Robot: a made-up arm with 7 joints. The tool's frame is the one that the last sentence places.
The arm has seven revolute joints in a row. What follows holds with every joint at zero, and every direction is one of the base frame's. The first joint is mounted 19 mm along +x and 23 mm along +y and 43 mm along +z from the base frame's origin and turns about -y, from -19.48 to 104.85 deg. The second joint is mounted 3 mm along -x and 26 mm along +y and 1 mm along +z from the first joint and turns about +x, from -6.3 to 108.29 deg. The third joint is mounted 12 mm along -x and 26 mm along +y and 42 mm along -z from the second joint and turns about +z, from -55 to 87.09 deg. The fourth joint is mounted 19 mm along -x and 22 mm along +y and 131 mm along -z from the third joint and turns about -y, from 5.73 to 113.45 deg. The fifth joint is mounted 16 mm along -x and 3 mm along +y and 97 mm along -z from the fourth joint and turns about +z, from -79.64 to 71.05 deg. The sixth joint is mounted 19 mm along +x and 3 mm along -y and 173 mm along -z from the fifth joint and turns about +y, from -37.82 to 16.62 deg. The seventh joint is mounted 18 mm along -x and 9 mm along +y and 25 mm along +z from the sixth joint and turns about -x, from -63.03 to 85.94 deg. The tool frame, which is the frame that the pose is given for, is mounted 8 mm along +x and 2 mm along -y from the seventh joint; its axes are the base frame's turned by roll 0, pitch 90 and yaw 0 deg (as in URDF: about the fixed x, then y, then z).
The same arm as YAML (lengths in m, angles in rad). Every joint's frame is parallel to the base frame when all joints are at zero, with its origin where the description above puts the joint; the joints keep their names.
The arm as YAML. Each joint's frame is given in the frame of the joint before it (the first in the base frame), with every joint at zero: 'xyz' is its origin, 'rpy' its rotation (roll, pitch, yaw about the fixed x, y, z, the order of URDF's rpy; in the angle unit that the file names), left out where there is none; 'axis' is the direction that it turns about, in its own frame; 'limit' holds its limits. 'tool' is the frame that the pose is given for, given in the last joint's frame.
units:
  length: m
  angle: rad
joints:
  - name: joint 1
    type: revolute
    origin:
      xyz: [0.019, 0.023, 0.043]
    axis: [0.0, -1.0, 0.0]
    limit:
      lower: -0.34
      upper: 1.83
  - name: joint 2
    type: revolute
    origin:
      xyz: [-0.003, 0.026, 0.001]
    axis: [1.0, 0.0, 0.0]
    limit:
      lower: -0.11
      upper: 1.89
  - name: joint 3
    type: revolute
    origin:
      xyz: [-0.012, 0.026, -0.042]
    axis: [0.0, 0.0, 1.0]
    limit:
      lower: -0.9599
      upper: 1.52
  - name: joint 4
    type: revolute
    origin:
      xyz: [-0.019, 0.022, -0.131]
    axis: [0.0, -1.0, 0.0]
    limit:
      lower: 0.1
      upper: 1.9801
  - name: joint 5
    type: revolute
    origin:
      xyz: [-0.016, 0.003, -0.097]
    axis: [0.0, 0.0, 1.0]
    limit:
      lower: -1.39
      upper: 1.2401
  - name: joint 6
    type: revolute
    origin:
      xyz: [0.019, -0.003, -0.173]
    axis: [0.0, 1.0, 0.0]
    limit:
      lower: -0.6601
      upper: 0.2901
  - name: joint 7
    type: revolute
    origin:
      xyz: [-0.018, 0.009, 0.025]
    axis: [-1.0, 0.0, 0.0]
    limit:
      lower: -1.1001
      upper: 1.4999
tool:
  origin:
    xyz: [0.008, -0.002, 0.0]
    rpy: [0.0, 1.5708, 0.0]

